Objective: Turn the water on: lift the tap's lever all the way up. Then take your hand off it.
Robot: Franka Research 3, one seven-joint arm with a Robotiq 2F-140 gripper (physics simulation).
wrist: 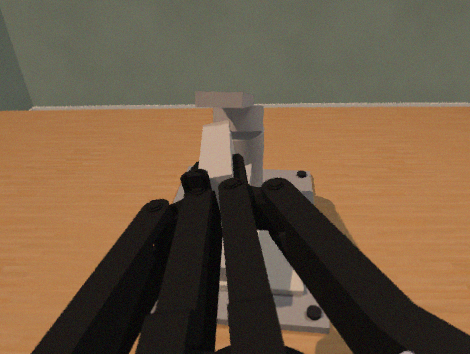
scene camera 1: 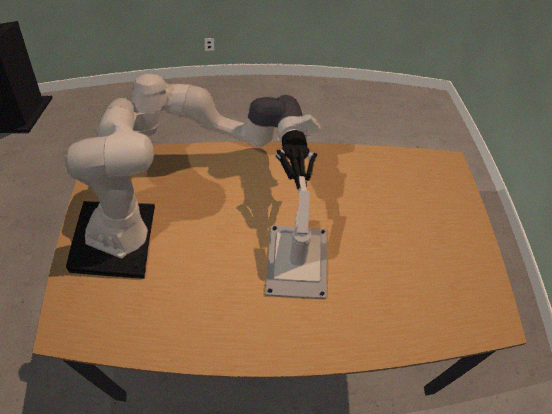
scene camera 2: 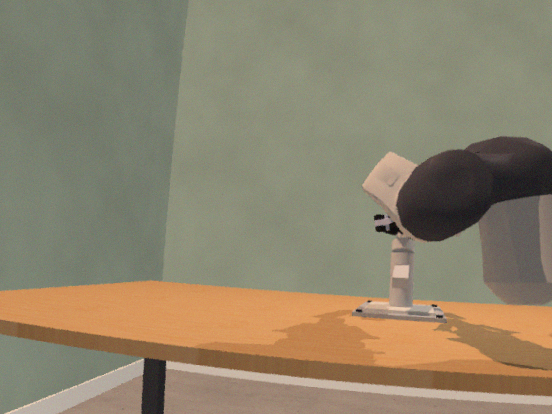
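The grey tap (scene camera 1: 299,251) (scene camera 2: 401,292) (wrist: 254,155) stands upright on its base plate. Its pale lever (scene camera 1: 304,207) (wrist: 220,99) points from the column's top toward the gripper. In the wrist view the lever's free end shows above the neck; its exact angle is hard to tell. My gripper (scene camera 1: 302,183) (wrist: 220,142) is shut and empty, its pale fingertips together. In scene camera 1 the tips are right at the lever's free end; in the wrist view they show below it. Contact cannot be told. In scene camera 2 the arm and hand hide the lever and fingertips.
The tap's base plate (scene camera 1: 296,288) (scene camera 2: 400,316) (wrist: 300,321) lies on the wooden table (scene camera 1: 410,280) (scene camera 2: 150,315) (wrist: 80,165). The arm's black mount (scene camera 1: 107,268) is at the table's left in scene camera 1. The arm reaches over the table's far edge.
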